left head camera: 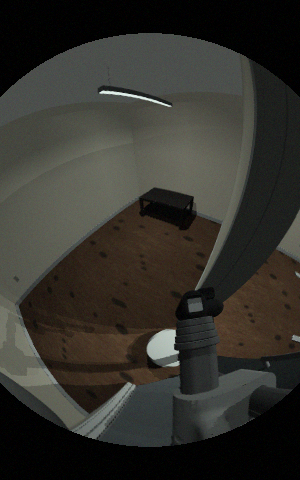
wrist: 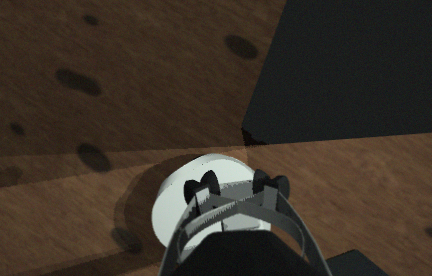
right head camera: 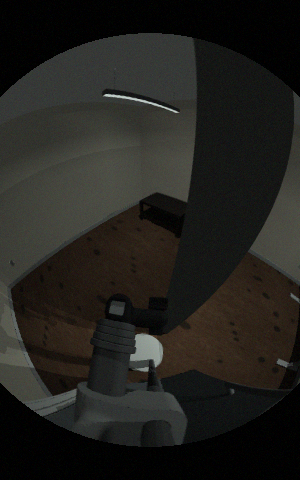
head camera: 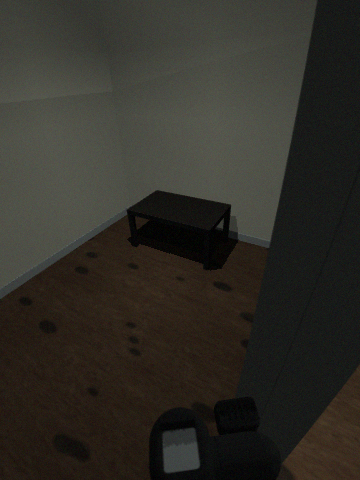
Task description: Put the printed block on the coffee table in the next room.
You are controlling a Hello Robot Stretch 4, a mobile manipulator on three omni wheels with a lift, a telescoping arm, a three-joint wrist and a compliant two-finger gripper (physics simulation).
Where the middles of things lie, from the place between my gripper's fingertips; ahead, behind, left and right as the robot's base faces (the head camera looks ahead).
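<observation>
Printed block (wrist: 237,190): 1 cm behind my hand, 2 cm above it.
</observation>
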